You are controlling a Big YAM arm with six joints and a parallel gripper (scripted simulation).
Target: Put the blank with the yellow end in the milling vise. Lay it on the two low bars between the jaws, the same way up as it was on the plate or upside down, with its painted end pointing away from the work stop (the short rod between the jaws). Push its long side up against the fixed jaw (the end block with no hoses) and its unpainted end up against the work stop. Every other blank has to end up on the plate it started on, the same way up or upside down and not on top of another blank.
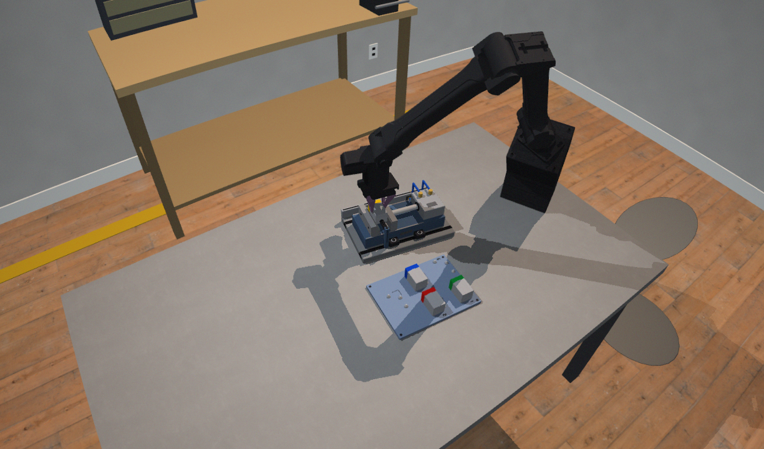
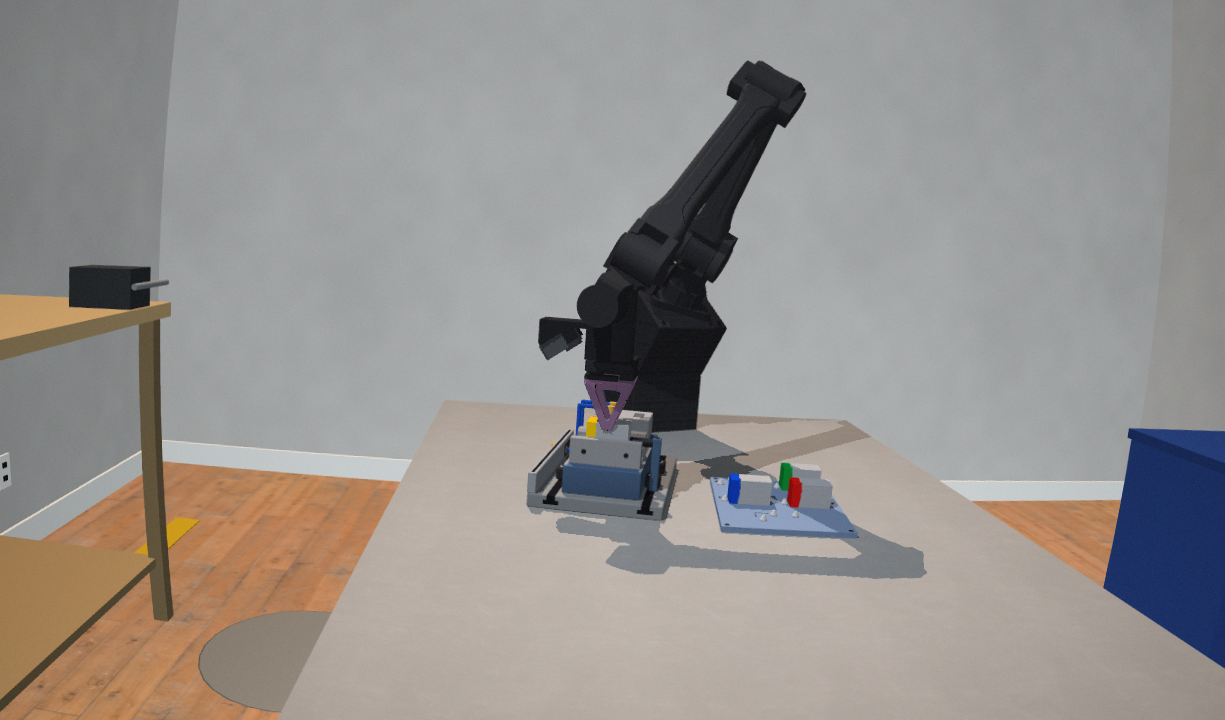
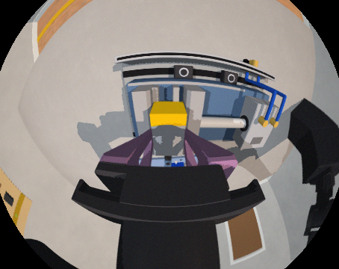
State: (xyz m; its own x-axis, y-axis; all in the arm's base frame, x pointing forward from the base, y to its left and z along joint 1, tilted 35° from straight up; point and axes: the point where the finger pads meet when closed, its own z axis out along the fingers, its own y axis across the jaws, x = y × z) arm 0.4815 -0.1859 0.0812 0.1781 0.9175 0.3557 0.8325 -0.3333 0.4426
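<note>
My hand is 2 cm above the yellow-ended blank. Round my hand: blue plate: 2 cm ahead, 26 cm to the left, 11 cm below; blue-ended blank: 2 cm ahead, 21 cm to the left, 9 cm below; red-ended blank: 3 cm ahead, 30 cm to the left, 9 cm below.
</note>
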